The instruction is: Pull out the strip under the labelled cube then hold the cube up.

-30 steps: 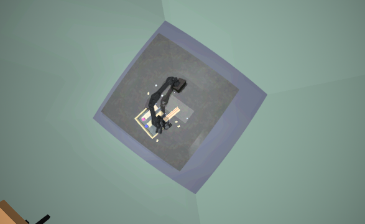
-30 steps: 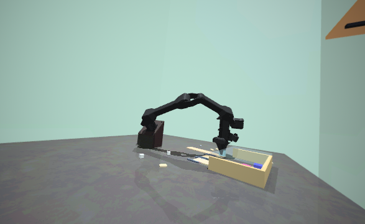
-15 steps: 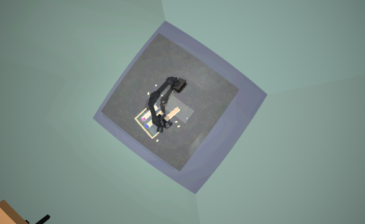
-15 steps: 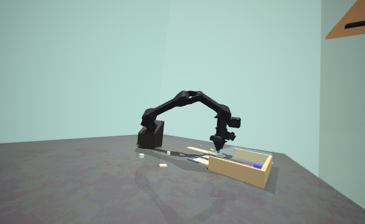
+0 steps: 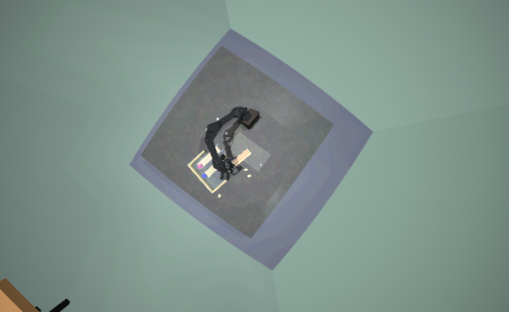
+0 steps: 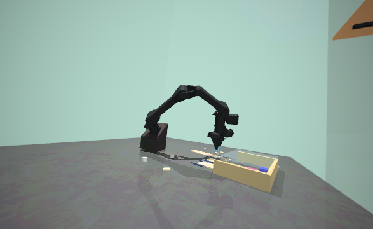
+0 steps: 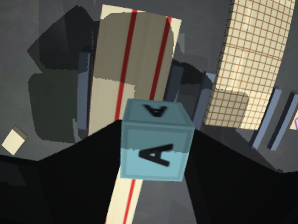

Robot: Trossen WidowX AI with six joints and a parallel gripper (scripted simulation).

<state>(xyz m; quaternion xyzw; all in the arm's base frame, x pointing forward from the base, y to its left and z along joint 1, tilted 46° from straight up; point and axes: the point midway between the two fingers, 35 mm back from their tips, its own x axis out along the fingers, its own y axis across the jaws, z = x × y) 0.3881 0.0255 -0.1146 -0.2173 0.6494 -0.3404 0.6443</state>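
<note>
My gripper tip is now 100 mm to the left of the grid-patterned strip, 90 mm short of it and 50 mm above it.
</note>
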